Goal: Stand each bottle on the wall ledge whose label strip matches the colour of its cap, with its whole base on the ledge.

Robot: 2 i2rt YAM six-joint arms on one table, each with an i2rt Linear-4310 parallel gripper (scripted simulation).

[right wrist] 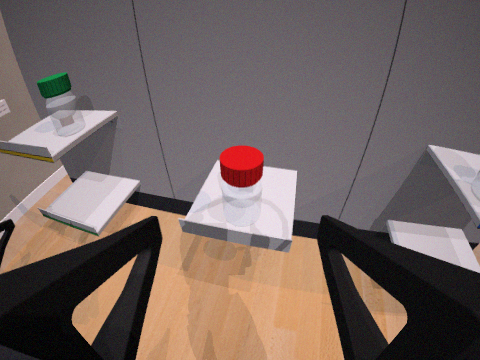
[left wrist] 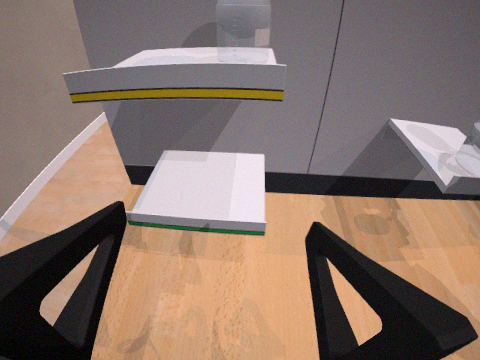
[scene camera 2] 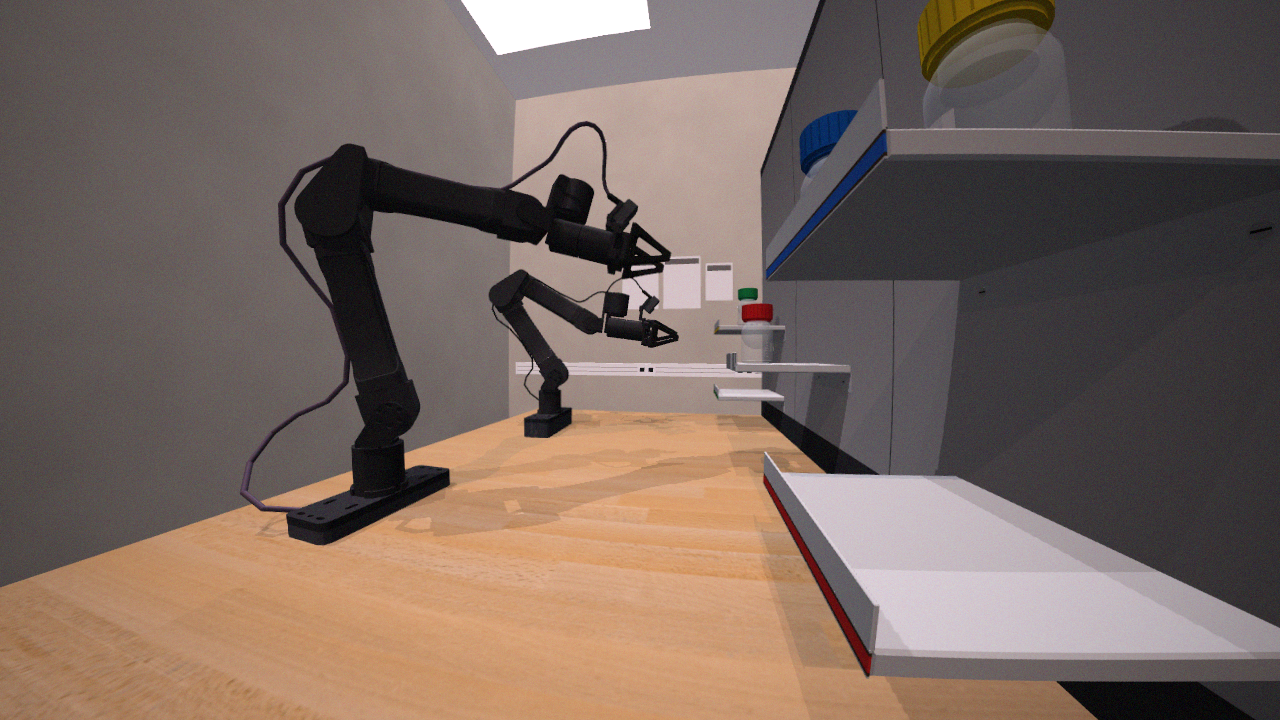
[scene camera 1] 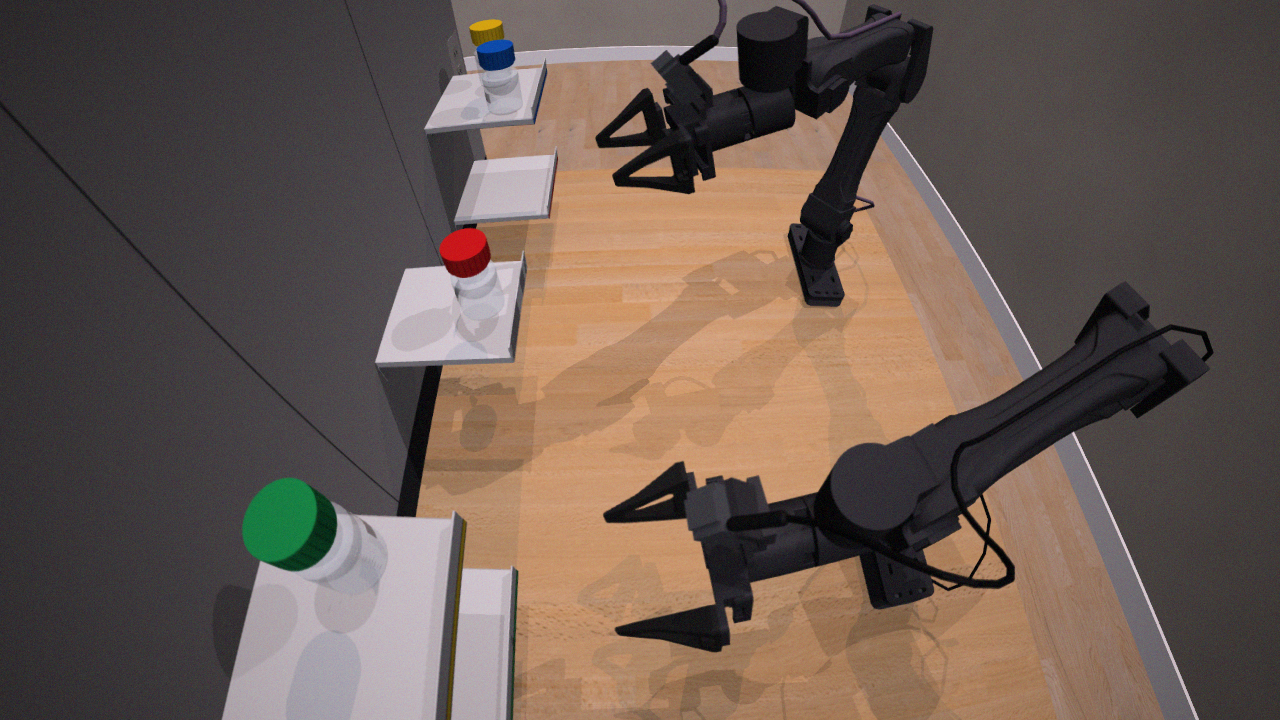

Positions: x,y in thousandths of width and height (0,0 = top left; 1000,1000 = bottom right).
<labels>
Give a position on a red-capped bottle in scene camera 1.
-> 364,355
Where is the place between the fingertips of my left gripper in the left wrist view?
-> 459,618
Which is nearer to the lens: the green-capped bottle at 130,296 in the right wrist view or the red-capped bottle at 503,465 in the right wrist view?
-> The red-capped bottle.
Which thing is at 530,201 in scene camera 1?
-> My right gripper.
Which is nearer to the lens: the red-capped bottle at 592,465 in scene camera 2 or the yellow-capped bottle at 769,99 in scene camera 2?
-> The yellow-capped bottle.
</labels>
